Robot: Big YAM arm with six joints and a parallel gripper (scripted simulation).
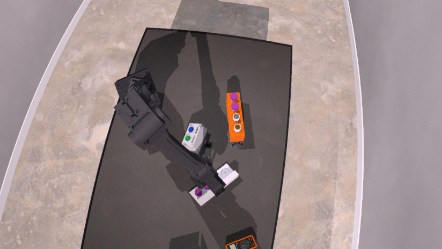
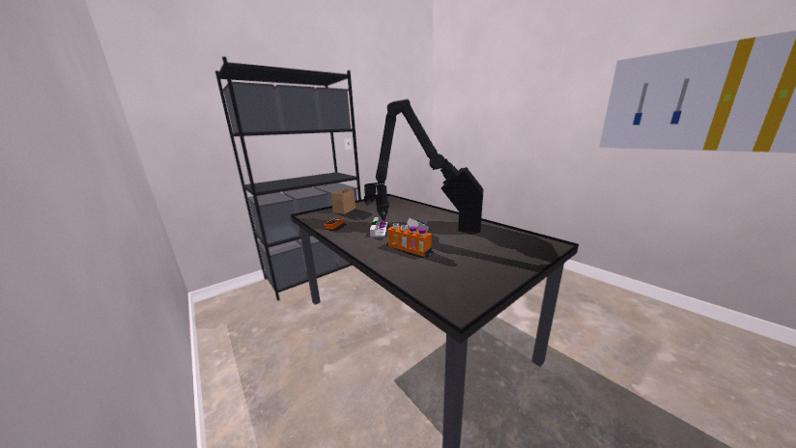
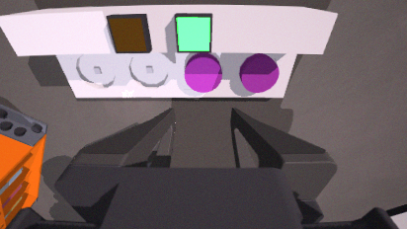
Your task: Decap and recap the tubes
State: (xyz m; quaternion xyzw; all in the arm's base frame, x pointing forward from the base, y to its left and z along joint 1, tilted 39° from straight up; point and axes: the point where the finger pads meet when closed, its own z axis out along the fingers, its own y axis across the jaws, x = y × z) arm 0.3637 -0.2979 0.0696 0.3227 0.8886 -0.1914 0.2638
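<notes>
Right now the cap is 3 cm behind my hand, 5 cm to the right of it and 5 cm below it. From my hand the other things lie so: green key 9 cm behind, 19 cm to the left; then blue key 8 cm behind, 24 cm to the left; then key housing 7 cm behind, 21 cm to the left, 1 cm below.
</notes>
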